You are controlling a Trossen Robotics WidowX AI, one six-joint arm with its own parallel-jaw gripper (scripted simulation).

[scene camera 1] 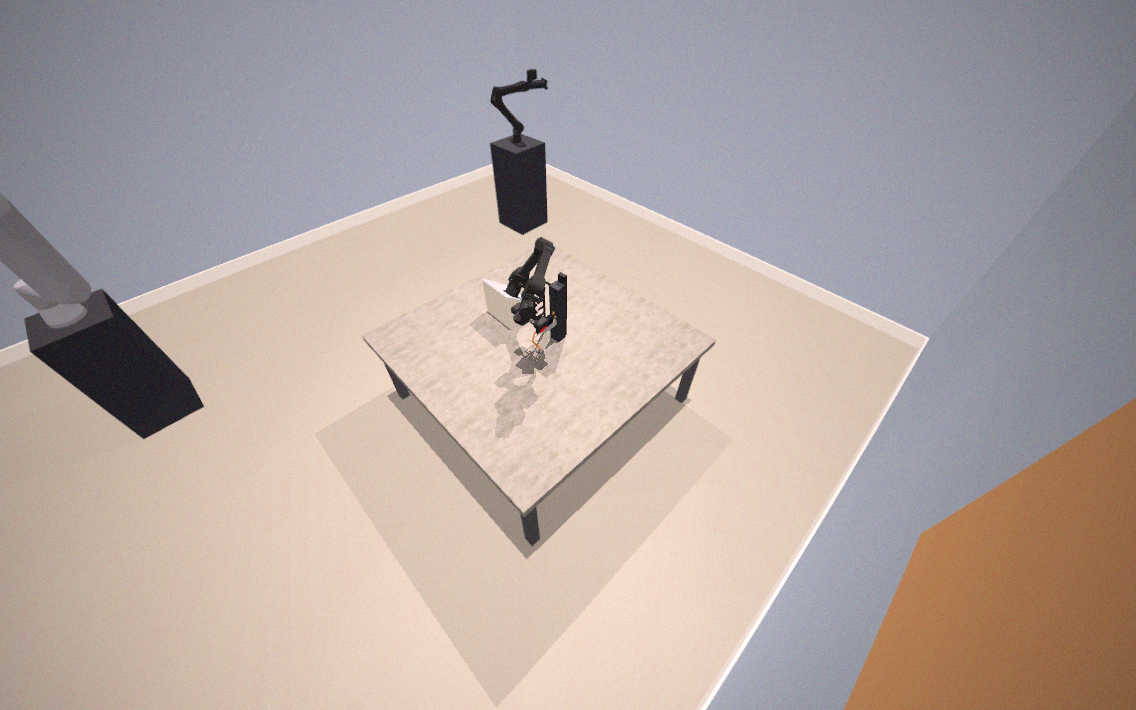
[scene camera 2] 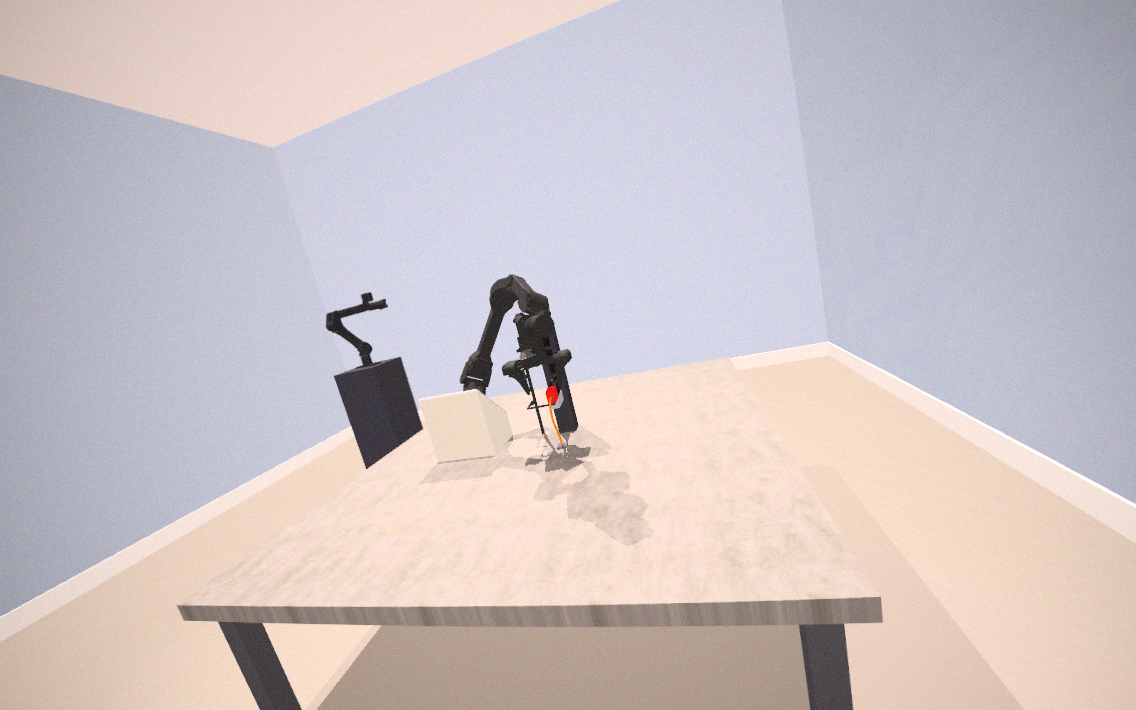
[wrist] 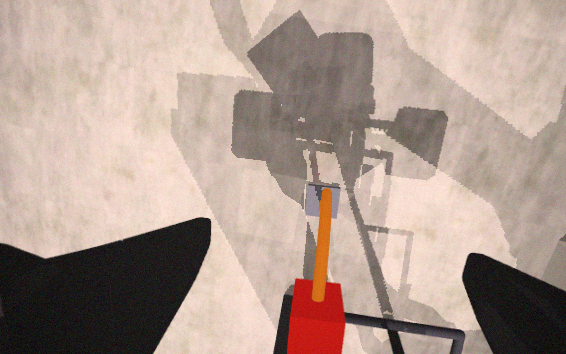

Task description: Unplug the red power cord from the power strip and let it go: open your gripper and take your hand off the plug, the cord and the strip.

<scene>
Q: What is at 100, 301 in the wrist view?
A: My gripper.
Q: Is my gripper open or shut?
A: Open.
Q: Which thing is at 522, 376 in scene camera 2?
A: My gripper.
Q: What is my gripper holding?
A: Nothing.
</scene>
